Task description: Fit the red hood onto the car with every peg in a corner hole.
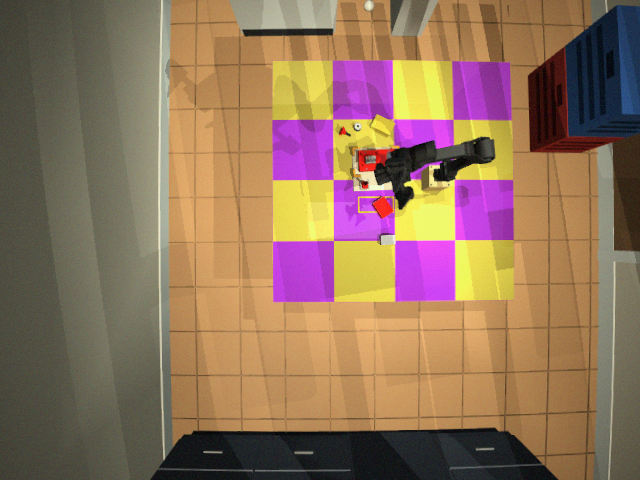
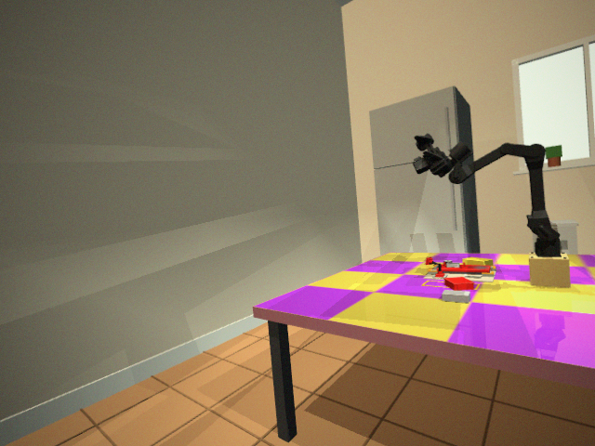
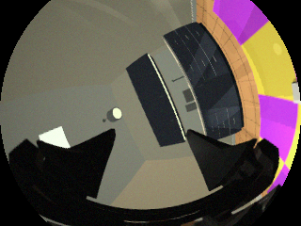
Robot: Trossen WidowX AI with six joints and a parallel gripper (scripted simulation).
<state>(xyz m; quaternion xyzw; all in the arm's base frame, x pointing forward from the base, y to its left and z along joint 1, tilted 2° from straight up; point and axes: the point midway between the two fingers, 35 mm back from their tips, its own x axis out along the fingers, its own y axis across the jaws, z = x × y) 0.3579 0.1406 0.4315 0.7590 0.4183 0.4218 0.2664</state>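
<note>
Right now the red hood is 9 cm behind my gripper tip, 4 cm to the right of it and 53 cm below it. From my gripper tip the other things lie so: grey block (11 cm behind, 13 cm to the left, 53 cm below); then yellow block (12 cm behind, 48 cm to the right, 53 cm below); then small wheel (2 cm ahead, 48 cm to the right, 53 cm below).
</note>
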